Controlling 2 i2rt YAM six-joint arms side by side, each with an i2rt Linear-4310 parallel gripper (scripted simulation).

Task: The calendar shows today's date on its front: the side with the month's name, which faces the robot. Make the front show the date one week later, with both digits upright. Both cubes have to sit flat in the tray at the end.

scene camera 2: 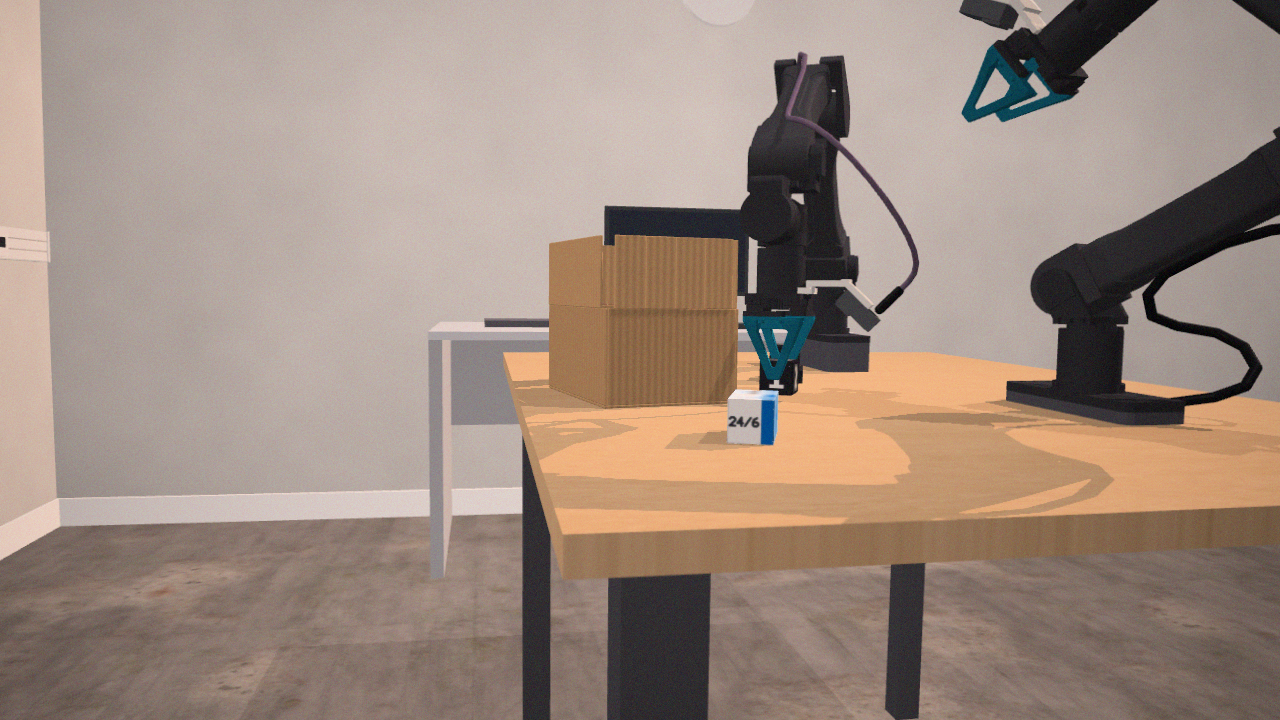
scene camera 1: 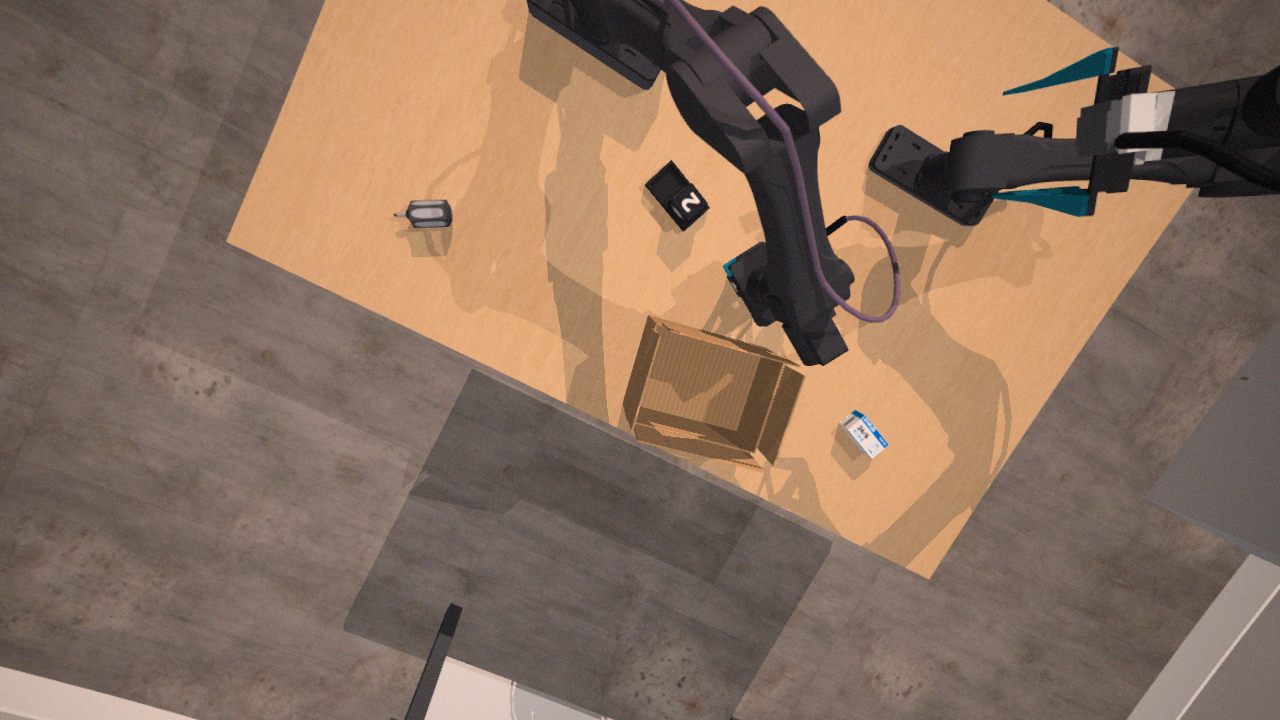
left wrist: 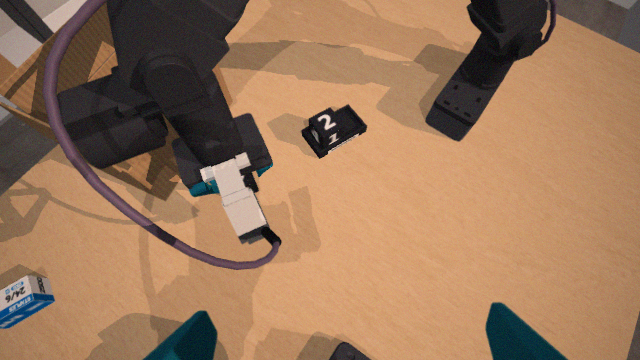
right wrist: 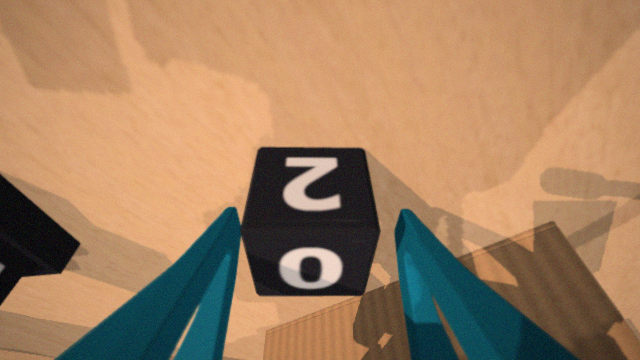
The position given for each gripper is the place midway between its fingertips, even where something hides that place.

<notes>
In view: the left gripper [scene camera 1: 997,146], the right gripper [scene camera 2: 778,377], a staples box [scene camera 2: 752,416] and a cardboard box [scene camera 2: 656,327].
The staples box is seen too in scene camera 1 [scene camera 1: 859,428]. The cardboard box shows as well in scene camera 1 [scene camera 1: 681,382] and in the right wrist view [right wrist: 538,271]. The left gripper also shows in scene camera 2 [scene camera 2: 982,117] and in the left wrist view [left wrist: 343,319]. The right wrist view does not show the staples box: it is out of frame.
</notes>
